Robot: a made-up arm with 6 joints.
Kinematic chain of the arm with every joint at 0, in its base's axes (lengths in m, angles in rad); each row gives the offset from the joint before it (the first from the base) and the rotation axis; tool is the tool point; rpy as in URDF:
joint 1: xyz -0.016 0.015 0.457 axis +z
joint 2: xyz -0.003 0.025 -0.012 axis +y
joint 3: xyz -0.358 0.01 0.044 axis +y
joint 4: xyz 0.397 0.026 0.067 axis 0.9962 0 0.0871
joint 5: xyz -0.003 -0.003 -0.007 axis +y
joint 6: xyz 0.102 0.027 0.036 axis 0.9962 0 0.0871
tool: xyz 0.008 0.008 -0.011 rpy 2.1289 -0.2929 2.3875
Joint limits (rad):
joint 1: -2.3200..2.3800
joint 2: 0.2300..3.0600
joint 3: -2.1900..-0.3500
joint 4: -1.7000..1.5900
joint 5: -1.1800..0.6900
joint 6: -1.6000..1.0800
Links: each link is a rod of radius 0.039 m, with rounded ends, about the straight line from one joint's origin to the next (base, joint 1, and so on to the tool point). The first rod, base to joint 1, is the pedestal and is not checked.
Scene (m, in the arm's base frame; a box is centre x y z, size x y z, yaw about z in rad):
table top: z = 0
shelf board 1: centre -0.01 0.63 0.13 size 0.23 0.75 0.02 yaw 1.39
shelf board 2: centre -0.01 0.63 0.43 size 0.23 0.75 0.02 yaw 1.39
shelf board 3: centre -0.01 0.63 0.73 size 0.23 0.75 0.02 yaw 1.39
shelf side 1: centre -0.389 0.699 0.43 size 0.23 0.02 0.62 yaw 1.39
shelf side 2: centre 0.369 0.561 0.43 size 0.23 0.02 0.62 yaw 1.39
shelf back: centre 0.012 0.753 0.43 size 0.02 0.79 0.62 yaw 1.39
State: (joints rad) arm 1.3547 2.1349 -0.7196 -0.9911 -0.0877 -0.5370
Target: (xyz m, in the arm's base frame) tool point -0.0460 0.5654 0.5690
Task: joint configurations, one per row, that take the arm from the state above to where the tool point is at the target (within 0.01 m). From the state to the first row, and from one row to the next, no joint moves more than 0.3 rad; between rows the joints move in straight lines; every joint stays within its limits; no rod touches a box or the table.
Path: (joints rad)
1: 1.3995 1.8475 -0.7030 -0.9935 -0.0982 -0.5369
2: 1.4442 1.5601 -0.6865 -0.9959 -0.1088 -0.5367
3: 1.4890 1.2726 -0.6699 -0.9982 -0.1193 -0.5366
4: 1.4707 1.4895 -0.8896 -0.9812 -0.1403 -0.5401
5: 1.4524 1.7064 -1.1093 -0.9642 -0.1612 -0.5436

